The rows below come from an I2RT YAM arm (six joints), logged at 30 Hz.
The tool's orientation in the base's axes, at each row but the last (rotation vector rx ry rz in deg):
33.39, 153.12, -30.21
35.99, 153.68, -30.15
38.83, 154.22, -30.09
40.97, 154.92, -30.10
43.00, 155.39, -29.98
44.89, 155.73, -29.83
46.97, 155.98, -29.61
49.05, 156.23, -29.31
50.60, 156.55, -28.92
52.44, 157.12, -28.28
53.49, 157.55, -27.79
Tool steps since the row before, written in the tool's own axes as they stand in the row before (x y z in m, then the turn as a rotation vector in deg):
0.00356, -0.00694, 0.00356, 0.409, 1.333, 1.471
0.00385, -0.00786, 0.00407, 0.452, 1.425, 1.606
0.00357, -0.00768, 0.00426, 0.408, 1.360, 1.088
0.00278, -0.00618, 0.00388, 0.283, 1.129, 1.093
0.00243, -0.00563, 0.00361, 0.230, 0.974, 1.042
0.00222, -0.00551, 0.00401, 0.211, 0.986, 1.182
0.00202, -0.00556, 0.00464, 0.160, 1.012, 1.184
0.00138, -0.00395, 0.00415, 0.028, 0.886, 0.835
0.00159, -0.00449, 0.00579, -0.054, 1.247, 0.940
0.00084, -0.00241, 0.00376, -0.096, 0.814, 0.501
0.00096, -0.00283, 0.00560, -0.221, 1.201, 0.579
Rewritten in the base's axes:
-0.00527, -0.00623, -0.00262, 0.637, 0.635, -1.817
-0.00606, -0.00691, -0.00294, 0.676, 0.670, -1.977
-0.00597, -0.00671, -0.00305, 0.571, 0.817, -1.485
-0.00481, -0.00547, -0.00281, 0.556, 0.576, -1.381
-0.00443, -0.00493, -0.00259, 0.508, 0.450, -1.275
-0.00426, -0.00497, -0.00292, 0.551, 0.394, -1.398
-0.00418, -0.00522, -0.00343, 0.608, 0.389, -1.390
-0.00293, -0.00398, -0.00321, 0.598, 0.363, -0.997
-0.00334, -0.00483, -0.00467, 0.890, 0.554, -1.158
-0.00180, -0.00277, -0.00312, 0.619, 0.371, -0.634
-0.00206, -0.00364, -0.00478, 0.962, 0.562, -0.765

